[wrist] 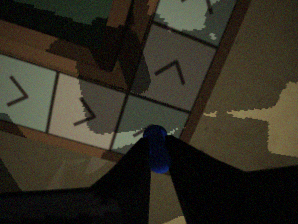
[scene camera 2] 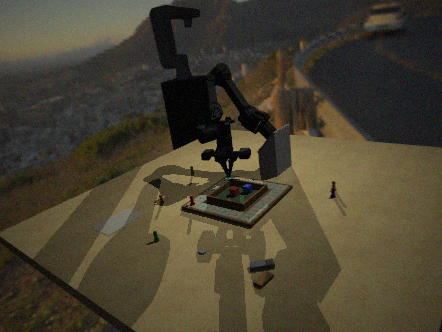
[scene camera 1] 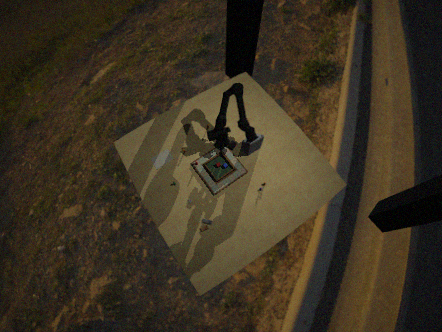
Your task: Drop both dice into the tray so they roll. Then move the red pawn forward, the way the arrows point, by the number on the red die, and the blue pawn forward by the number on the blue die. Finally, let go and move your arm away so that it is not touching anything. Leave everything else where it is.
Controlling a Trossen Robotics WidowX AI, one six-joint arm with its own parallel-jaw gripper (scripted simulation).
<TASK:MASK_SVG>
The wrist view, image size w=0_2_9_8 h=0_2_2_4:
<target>my gripper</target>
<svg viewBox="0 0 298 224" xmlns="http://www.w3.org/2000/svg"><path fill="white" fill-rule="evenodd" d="M148 138L140 138L117 164L90 187L0 193L0 224L148 224L151 182ZM165 136L166 148L172 159L172 166L169 168L169 172L187 224L298 224L298 165L246 172L228 165L207 153L203 153L172 135Z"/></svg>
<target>blue pawn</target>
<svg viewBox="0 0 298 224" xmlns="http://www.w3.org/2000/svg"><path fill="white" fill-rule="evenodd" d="M151 125L143 132L143 137L147 137L149 143L149 167L154 172L164 173L172 166L172 159L165 144L165 136L168 134L162 126Z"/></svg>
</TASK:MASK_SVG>
